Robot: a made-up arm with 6 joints. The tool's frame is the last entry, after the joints.
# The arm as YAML. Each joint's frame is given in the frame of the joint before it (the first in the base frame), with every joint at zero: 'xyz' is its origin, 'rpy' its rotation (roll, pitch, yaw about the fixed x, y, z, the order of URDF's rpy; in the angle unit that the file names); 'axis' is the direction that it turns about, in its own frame. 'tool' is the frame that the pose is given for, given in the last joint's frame.
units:
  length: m
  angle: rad
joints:
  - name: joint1
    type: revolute
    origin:
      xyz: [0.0, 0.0, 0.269]
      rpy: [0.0, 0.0, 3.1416]
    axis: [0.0, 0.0, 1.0]
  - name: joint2
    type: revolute
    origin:
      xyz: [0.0, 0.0, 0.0]
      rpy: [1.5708, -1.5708, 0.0]
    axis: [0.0, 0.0, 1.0]
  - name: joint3
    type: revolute
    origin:
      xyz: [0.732, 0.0, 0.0]
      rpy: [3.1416, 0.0, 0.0]
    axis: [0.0, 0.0, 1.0]
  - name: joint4
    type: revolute
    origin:
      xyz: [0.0, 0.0, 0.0]
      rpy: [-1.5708, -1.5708, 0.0]
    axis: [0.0, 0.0, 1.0]
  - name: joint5
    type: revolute
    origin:
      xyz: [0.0, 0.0, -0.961]
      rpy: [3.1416, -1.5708, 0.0]
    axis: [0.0, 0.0, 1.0]
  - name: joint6
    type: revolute
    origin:
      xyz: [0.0, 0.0, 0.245]
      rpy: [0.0, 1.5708, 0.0]
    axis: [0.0, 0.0, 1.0]
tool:
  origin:
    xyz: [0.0, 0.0, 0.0]
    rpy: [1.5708, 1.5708, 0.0]
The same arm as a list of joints. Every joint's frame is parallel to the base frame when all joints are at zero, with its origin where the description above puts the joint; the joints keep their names.
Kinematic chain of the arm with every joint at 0, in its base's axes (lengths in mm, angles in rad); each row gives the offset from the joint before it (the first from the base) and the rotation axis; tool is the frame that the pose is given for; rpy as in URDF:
joint1: xyz 0.0 0.0 269.0 axis +z
joint2: xyz 0.0 0.0 0.0 axis +y
joint3: xyz 0.0 0.0 732.0 axis -y
joint4: xyz 0.0 0.0 0.0 axis -x
joint5: xyz 961.0 0.0 0.0 axis -y
joint6: xyz 0.0 -245.0 0.0 axis -x
tool: xyz 0.0 0.0 0.0 rpy 0.0000 0.0000 0.0000

